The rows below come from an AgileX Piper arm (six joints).
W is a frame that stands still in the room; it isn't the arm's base.
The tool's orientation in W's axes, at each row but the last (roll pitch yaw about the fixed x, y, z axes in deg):
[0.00 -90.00 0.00]
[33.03 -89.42 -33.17]
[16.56 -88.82 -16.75]
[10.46 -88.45 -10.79]
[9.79 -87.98 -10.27]
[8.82 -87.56 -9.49]
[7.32 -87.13 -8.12]
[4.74 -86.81 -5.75]
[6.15 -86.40 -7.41]
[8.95 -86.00 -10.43]
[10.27 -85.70 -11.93]
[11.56 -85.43 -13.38]
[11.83 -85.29 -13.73]
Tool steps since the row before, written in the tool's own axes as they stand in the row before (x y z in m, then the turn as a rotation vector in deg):
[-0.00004 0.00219 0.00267 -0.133 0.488 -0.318]
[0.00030 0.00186 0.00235 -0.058 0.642 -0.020]
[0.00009 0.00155 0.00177 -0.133 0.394 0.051]
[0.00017 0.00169 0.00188 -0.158 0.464 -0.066]
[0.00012 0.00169 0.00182 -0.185 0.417 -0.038]
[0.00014 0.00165 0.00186 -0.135 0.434 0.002]
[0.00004 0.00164 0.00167 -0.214 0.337 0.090]
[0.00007 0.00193 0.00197 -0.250 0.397 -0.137]
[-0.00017 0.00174 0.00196 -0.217 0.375 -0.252]
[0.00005 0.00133 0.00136 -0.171 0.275 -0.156]
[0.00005 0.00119 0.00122 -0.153 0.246 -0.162]
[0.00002 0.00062 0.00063 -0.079 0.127 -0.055]
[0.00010 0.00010 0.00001 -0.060 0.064 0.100]
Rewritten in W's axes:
[-0.00267 0.00219 -0.00004 0.318 0.488 -0.133]
[-0.00234 0.00186 0.00033 0.021 0.642 -0.055]
[-0.00176 0.00156 0.00013 -0.052 0.395 -0.130]
[-0.00186 0.00170 0.00023 0.064 0.464 -0.157]
[-0.00180 0.00170 0.00019 0.035 0.418 -0.184]
[-0.00183 0.00167 0.00023 -0.003 0.435 -0.132]
[-0.00164 0.00166 0.00013 -0.096 0.340 -0.207]
[-0.00193 0.00196 0.00019 0.130 0.396 -0.255]
[-0.00193 0.00178 -0.00004 0.246 0.371 -0.230]
[-0.00132 0.00136 0.00016 0.151 0.273 -0.178]
[-0.00118 0.00122 0.00016 0.158 0.244 -0.161]
[-0.00061 0.00064 0.00008 0.053 0.127 -0.081]
[0.00000 0.00010 0.00010 -0.102 0.068 -0.051]

